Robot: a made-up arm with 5 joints.
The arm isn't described. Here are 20 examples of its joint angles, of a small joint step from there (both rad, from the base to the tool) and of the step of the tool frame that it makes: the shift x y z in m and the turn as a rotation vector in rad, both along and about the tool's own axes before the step.
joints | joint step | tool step
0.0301 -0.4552 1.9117 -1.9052 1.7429 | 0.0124 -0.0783 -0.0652 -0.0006 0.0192 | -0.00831 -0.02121 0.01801 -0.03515 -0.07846 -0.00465
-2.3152 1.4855 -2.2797 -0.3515 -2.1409 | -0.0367 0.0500 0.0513 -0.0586 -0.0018 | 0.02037 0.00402 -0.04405 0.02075 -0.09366 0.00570
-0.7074 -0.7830 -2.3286 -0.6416 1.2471 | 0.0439 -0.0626 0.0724 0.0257 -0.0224 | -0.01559 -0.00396 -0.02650 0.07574 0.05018 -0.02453
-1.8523 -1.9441 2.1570 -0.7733 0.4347 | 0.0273 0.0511 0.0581 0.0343 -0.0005 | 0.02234 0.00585 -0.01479 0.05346 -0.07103 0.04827
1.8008 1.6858 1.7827 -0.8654 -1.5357 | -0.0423 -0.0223 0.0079 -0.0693 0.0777 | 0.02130 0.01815 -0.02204 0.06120 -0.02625 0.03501
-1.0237 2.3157 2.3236 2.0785 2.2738 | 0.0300 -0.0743 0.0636 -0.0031 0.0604 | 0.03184 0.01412 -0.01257 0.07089 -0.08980 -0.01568
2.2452 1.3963 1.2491 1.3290 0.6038 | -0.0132 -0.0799 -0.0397 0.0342 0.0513 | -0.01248 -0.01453 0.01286 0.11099 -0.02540 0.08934
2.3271 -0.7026 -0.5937 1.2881 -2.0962 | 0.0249 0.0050 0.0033 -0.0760 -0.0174 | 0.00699 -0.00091 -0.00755 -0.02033 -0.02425 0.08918
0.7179 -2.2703 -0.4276 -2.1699 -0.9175 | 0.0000 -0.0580 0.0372 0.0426 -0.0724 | 0.02028 0.01429 -0.00100 -0.07332 -0.09116 -0.05283
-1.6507 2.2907 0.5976 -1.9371 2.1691 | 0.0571 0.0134 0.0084 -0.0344 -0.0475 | -0.01986 0.01174 0.01140 -0.06202 -0.06950 -0.03793
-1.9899 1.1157 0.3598 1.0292 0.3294 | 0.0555 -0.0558 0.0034 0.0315 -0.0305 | -0.00773 -0.04672 0.01678 0.04100 -0.06063 0.02785
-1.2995 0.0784 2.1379 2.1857 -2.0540 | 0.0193 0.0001 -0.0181 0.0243 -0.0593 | 0.00691 0.00419 0.01730 -0.06068 0.01167 -0.01991
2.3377 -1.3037 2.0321 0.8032 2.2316 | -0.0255 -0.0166 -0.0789 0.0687 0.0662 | -0.00405 0.00722 0.00560 0.01275 0.07656 -0.01249
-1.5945 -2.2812 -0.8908 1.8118 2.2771 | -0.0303 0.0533 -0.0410 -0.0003 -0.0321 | 0.00328 -0.00566 0.02270 0.02799 -0.00320 -0.01602
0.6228 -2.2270 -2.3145 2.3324 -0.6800 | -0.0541 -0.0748 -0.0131 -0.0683 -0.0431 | 0.03956 0.00107 0.03929 -0.11943 0.04255 0.08728
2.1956 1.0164 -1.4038 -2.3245 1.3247 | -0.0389 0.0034 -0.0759 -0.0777 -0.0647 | -0.03681 -0.00719 -0.01492 0.00464 -0.03394 -0.12504
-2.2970 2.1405 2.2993 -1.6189 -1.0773 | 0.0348 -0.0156 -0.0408 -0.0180 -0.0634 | -0.01500 0.00686 0.01787 -0.05269 0.07518 0.01901
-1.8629 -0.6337 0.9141 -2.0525 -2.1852 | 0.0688 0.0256 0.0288 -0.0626 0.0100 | -0.02458 0.01668 -0.02013 0.00714 -0.10469 -0.01719
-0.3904 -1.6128 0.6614 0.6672 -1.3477 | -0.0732 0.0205 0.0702 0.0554 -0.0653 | 0.00685 0.00764 0.00169 0.01789 0.01453 0.00463
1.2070 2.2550 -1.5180 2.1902 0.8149 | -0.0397 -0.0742 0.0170 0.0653 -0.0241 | 0.02966 0.02261 -0.00019 -0.10934 -0.01676 0.03691
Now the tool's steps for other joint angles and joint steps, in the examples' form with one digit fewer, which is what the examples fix.
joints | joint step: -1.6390 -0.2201 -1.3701 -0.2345 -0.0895 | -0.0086 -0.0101 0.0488 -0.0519 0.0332
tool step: -0.0031 0.0023 -0.0010 0.0747 0.0476 0.0048
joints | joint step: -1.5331 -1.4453 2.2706 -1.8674 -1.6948 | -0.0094 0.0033 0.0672 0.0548 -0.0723
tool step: -0.0024 0.0038 0.0006 -0.0814 -0.0571 -0.0600
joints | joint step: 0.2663 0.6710 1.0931 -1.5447 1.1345 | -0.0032 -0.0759 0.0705 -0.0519 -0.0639
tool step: 0.0184 -0.0295 0.0295 -0.1317 0.0686 0.0149
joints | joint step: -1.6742 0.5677 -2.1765 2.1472 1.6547 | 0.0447 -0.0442 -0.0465 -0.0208 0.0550
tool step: -0.0119 0.0258 -0.0344 0.0177 0.0301 -0.0316
